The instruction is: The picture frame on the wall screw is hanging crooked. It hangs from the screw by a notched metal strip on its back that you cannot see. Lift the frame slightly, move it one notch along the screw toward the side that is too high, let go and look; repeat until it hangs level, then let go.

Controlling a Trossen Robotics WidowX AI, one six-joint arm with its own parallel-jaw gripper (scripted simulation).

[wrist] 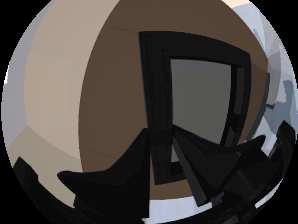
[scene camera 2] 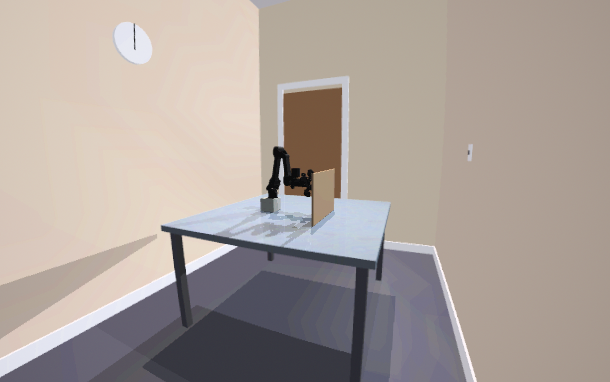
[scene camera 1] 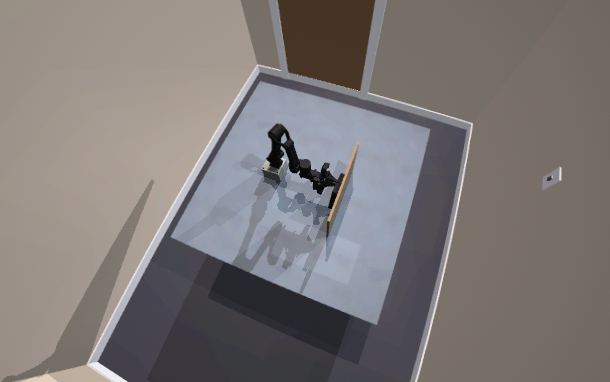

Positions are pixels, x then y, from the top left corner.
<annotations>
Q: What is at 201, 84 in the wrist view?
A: A picture frame.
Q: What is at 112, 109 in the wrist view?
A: A tan wall panel.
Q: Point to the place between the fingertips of my gripper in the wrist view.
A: At 158, 130
</annotations>
